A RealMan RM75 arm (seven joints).
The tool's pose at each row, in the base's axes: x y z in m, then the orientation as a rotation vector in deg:
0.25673 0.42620 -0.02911 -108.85 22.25 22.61
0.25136 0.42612 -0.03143 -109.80 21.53 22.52
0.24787 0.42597 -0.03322 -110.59 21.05 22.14
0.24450 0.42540 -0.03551 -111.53 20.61 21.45
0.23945 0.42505 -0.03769 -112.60 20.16 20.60
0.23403 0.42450 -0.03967 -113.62 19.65 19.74
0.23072 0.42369 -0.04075 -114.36 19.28 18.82
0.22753 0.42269 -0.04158 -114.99 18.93 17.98
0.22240 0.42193 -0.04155 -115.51 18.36 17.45
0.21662 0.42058 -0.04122 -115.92 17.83 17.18
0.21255 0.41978 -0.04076 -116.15 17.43 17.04
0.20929 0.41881 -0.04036 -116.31 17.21 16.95
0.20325 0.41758 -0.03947 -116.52 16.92 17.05
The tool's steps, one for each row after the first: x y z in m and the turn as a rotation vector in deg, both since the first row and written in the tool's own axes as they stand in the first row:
-0.00374 0.00434 0.00119 -0.92 -0.06 -0.58
-0.00603 0.00743 0.00196 -1.61 0.15 -1.12
-0.00796 0.01102 0.00250 -2.37 0.62 -1.79
-0.01146 0.01520 0.00336 -3.22 1.22 -2.54
-0.01536 0.01944 0.00399 -4.03 1.78 -3.32
-0.01776 0.02209 0.00389 -4.56 2.38 -4.03
-0.02014 0.02454 0.00352 -5.00 2.91 -4.69
-0.02467 0.02707 0.00325 -5.42 3.11 -5.34
-0.02985 0.02984 0.00237 -5.79 3.14 -5.84
-0.03362 0.03155 0.00182 -6.01 3.09 -6.18
-0.03663 0.03300 0.00106 -6.16 3.09 -6.37
-0.04230 0.03538 0.00014 -6.40 2.93 -6.53

